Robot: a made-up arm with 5 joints.
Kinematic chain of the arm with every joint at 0, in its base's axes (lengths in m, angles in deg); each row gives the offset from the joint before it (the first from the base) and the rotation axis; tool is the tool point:
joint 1: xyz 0 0 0.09 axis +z
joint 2: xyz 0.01 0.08 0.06 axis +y
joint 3: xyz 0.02 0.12 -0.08 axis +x
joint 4: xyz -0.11 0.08 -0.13 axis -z
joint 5: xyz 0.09 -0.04 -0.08 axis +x
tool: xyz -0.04 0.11 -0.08
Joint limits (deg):
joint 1: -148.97..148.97
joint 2: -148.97..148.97
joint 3: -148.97..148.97
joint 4: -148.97..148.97
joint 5: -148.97..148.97
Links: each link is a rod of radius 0.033 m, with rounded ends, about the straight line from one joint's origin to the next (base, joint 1, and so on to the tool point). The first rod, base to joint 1, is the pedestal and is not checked.
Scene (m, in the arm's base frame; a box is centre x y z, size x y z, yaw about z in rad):
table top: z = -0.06
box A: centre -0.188 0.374 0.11 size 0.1 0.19 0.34 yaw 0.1
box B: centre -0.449 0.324 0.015 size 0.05 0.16 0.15 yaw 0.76
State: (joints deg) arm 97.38 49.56 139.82 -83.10 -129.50
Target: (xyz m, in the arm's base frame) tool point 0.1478 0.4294 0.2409
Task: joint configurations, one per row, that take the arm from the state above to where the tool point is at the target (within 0.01 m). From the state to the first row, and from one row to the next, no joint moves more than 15 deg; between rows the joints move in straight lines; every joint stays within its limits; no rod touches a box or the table.
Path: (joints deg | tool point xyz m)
1: 91.41 38.13 135.87 -90.80 -127.24 | -0.2831 0.1836 0.2511
2: 85.43 26.70 131.92 -98.50 -124.97 | -0.2721 0.1862 0.3018
3: 79.46 15.26 127.97 -106.21 -122.71 | -0.2698 0.1736 0.3447
4: 65.98 22.63 131.57 -114.14 -123.79 | -0.1836 0.2351 0.3512
5: 52.50 29.99 135.16 -122.07 -124.87 | -0.0859 0.2646 0.3533
6: 39.02 37.36 138.76 -129.99 -125.95 | 0.0117 0.2610 0.3515
7: 25.54 44.72 142.36 -137.92 -127.02 | 0.0982 0.2271 0.3469
8: 12.06 52.09 145.96 -145.85 -128.10 | 0.1650 0.1699 0.3405
9: 10.38 53.00 138.65 -134.47 -119.31 | 0.1823 0.2401 0.3205
10: 8.69 53.91 131.34 -123.09 -110.52 | 0.1843 0.3095 0.2956
11: 7.01 54.82 124.03 -111.71 -101.73 | 0.1719 0.3737 0.2682
12: 5.33 55.74 116.72 -100.33 -92.94 | 0.1478 0.4294 0.2409

